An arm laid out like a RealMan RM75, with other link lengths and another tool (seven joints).
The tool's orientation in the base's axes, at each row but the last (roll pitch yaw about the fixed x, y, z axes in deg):
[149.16 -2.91 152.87]
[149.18 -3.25 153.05]
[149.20 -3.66 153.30]
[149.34 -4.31 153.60]
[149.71 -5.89 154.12]
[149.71 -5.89 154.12]
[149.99 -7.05 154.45]
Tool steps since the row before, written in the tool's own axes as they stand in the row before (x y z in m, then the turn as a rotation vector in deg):
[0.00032 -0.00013 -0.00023 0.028 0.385 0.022]
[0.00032 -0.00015 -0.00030 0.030 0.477 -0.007]
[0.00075 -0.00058 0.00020 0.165 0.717 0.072]
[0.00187 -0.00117 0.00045 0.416 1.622 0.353]
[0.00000 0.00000 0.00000 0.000 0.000 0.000]
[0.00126 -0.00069 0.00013 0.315 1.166 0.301]
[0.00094 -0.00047 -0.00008 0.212 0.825 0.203]
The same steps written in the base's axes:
[-0.00038 -0.00006 0.00015 0.139 0.313 0.180]
[-0.00040 -0.00011 0.00020 0.170 0.369 0.252]
[-0.00087 0.00000 -0.00042 0.164 0.648 0.315]
[-0.00208 0.00017 -0.00084 0.364 1.578 0.553]
[0.00000 0.00000 0.00000 0.000 0.000 0.000]
[-0.00140 0.00009 -0.00033 0.254 1.165 0.359]
[-0.00105 0.00001 -0.00005 0.188 0.814 0.261]

